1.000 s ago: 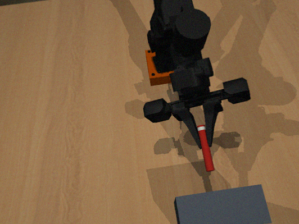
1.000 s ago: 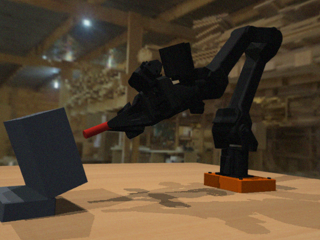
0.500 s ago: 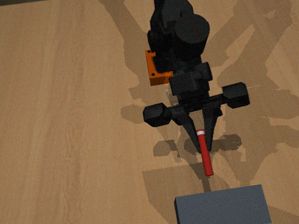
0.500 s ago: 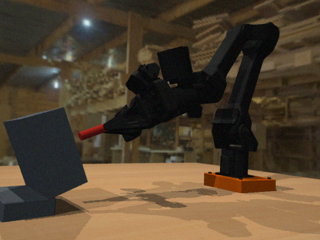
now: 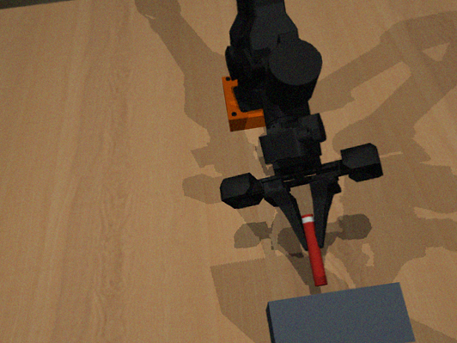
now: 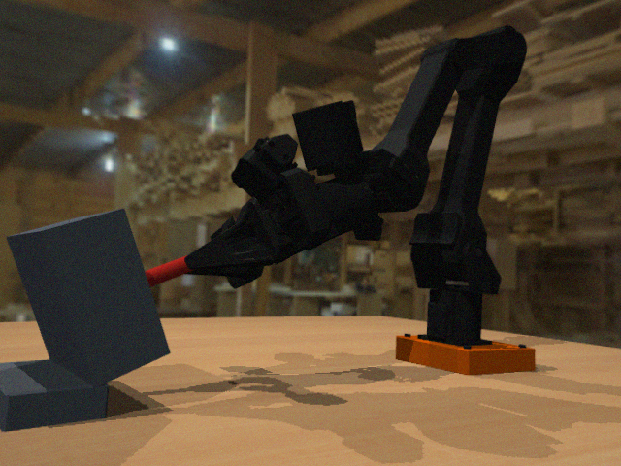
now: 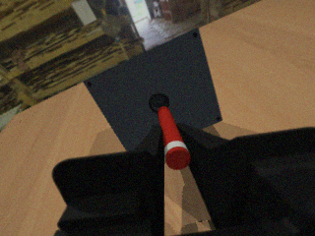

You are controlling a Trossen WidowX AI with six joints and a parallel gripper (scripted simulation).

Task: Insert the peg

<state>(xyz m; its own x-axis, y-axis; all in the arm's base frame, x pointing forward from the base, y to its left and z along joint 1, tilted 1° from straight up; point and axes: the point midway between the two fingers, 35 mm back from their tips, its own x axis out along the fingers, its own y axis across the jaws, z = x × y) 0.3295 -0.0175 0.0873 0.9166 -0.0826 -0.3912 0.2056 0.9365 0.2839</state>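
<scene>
My gripper tip is 8 cm short of the sloped panel, 1 cm to the left of it and 2 cm above it. Round my gripper tip: low foot: 10 cm ahead, 1 cm to the right, 9 cm below; round red peg: 2 cm behind, 1 cm above.
</scene>
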